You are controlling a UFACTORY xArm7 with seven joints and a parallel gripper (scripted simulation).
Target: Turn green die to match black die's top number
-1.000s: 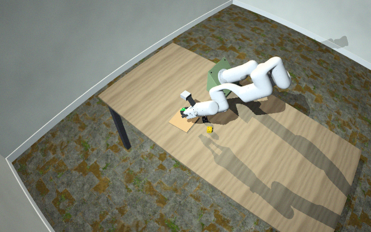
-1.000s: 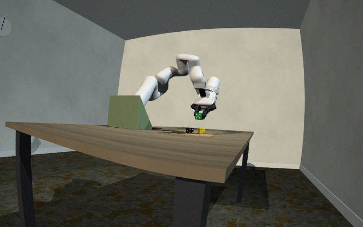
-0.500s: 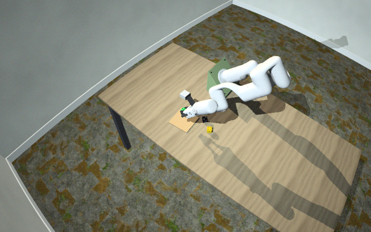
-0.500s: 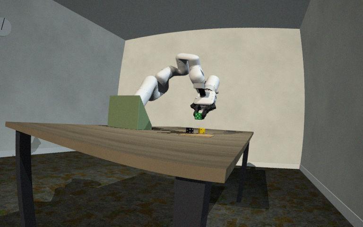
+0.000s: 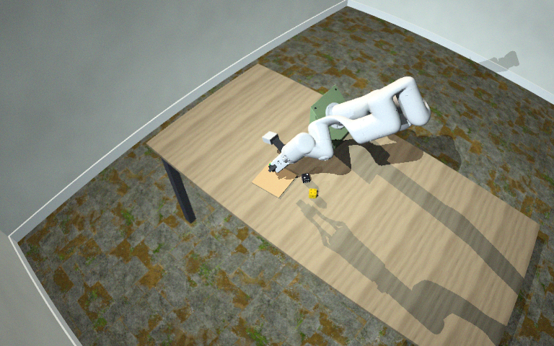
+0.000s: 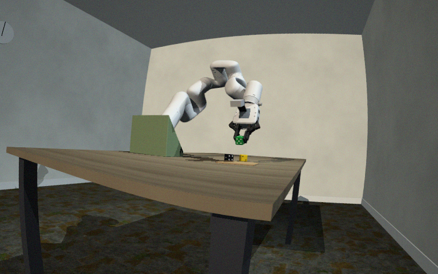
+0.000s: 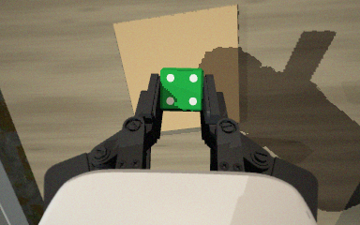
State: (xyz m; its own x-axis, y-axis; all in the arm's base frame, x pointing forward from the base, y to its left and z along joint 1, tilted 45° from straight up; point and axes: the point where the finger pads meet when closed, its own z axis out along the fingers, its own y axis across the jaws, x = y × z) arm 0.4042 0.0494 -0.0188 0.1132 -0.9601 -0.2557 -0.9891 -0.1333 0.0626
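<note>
My gripper is now 10 mm to the left of the green die and 10 mm above it. From my hand the other things lie so: black die 90 mm to the left, 90 mm below, 90 mm behind; yellow die 160 mm to the left, 90 mm below, 50 mm behind; tan mat 100 mm below, 10 mm to the right.
</note>
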